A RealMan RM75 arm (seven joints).
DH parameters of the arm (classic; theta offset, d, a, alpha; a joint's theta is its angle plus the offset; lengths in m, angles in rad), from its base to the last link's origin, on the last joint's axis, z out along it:
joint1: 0 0.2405 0 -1.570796
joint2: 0 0 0 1.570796
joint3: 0 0.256 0 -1.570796
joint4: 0 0 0 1.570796
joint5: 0 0.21 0 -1.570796
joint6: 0 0 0 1.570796
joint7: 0 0.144 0 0
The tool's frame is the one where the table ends.
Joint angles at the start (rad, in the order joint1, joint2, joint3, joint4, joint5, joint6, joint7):
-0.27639 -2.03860 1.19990 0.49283 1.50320 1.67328 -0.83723
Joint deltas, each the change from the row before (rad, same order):
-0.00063 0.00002 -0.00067 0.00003 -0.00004 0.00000 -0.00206
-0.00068 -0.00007 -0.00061 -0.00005 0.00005 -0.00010 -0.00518
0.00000 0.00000 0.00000 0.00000 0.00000 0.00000 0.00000
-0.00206 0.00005 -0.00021 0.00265 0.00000 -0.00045 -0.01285
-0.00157 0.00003 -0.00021 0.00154 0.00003 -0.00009 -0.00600
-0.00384 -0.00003 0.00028 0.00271 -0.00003 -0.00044 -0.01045
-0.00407 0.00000 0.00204 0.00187 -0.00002 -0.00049 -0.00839
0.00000 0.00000 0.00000 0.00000 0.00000 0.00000 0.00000
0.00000 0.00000 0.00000 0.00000 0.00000 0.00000 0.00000
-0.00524 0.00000 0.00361 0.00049 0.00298 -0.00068 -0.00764
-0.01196 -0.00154 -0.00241 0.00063 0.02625 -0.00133 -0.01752
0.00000 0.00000 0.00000 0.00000 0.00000 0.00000 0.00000
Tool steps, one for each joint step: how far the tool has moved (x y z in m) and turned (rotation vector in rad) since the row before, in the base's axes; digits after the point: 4 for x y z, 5 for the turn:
0.0001 0.0003 0.0001 -0.00062 -0.00060 0.00124
0.0001 0.0003 0.0000 -0.00265 -0.00123 0.00365
0.0000 0.0000 0.0000 0.00000 0.00000 0.00000
0.0007 0.0010 0.0003 -0.00605 -0.00180 0.00593
0.0005 0.0007 0.0002 -0.00265 -0.00085 0.00189
0.0012 0.0014 0.0002 -0.00499 -0.00124 0.00205
0.0012 0.0012 -0.0001 -0.00565 -0.00047 0.00017
0.0000 0.0000 0.0000 0.00000 0.00000 0.00000
0.0000 0.0000 0.0000 0.00000 0.00000 0.00000
0.0012 0.0009 -0.0007 -0.00922 0.00199 -0.00174
0.0013 0.0011 -0.0022 -0.02603 0.01364 -0.00338
0.0000 0.0000 0.0000 0.00000 0.00000 0.00000

